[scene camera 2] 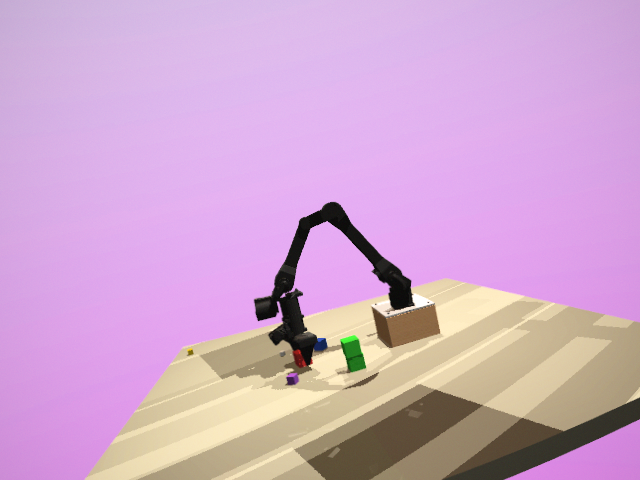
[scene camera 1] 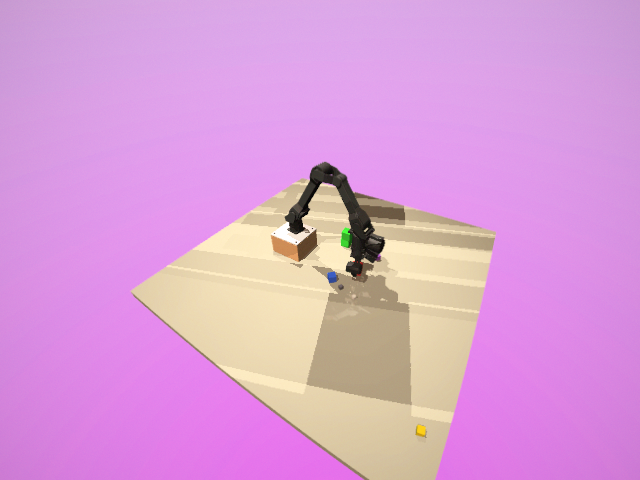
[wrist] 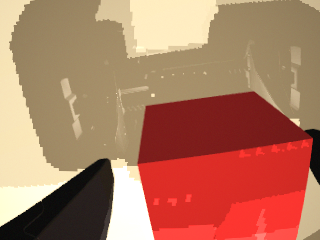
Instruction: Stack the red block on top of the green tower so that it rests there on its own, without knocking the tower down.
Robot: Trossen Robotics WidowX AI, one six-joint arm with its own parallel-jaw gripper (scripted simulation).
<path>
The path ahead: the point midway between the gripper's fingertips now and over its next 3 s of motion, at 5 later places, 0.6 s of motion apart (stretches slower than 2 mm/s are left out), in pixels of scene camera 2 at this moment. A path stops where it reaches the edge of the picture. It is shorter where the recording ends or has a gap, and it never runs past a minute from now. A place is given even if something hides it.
The gripper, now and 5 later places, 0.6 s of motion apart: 303,361; 301,346; 294,325; 309,326; 339,325; 347,334
</path>
